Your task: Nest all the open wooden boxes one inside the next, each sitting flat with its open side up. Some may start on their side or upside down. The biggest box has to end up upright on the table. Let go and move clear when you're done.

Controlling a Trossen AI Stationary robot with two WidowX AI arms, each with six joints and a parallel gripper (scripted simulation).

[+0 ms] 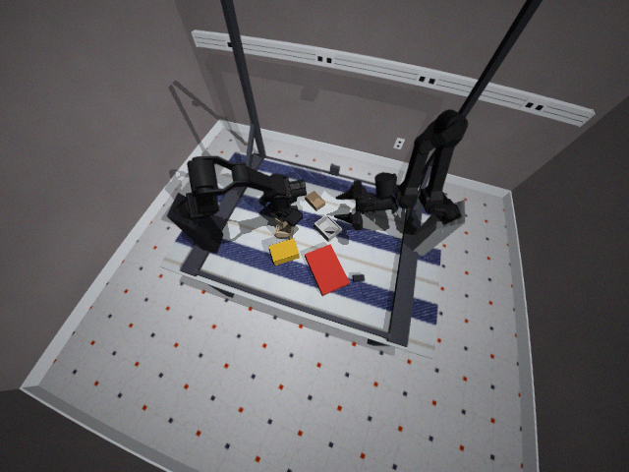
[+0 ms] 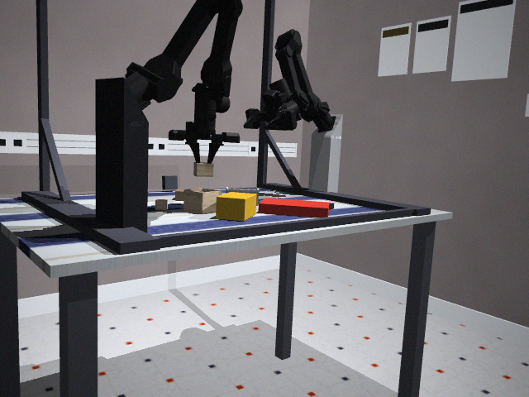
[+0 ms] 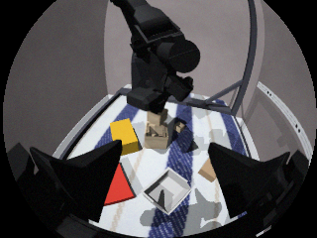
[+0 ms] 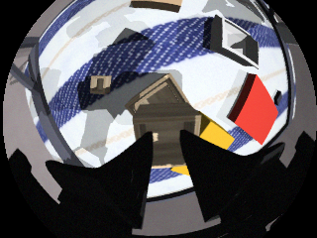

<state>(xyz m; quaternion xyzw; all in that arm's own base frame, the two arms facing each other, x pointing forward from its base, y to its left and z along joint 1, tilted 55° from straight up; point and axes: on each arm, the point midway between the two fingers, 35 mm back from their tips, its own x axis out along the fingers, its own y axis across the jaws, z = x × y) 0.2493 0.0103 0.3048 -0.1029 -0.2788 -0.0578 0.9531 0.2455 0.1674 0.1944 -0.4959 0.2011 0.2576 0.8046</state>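
Right now the medium wooden box is 14 cm below my right hand. From my right hand the other things lie so: white box 1 cm behind, 20 cm to the left, 13 cm below; then tiny wooden box 10 cm behind, 6 cm to the right, 15 cm below; then brown block 17 cm behind, 14 cm to the left, 14 cm below.
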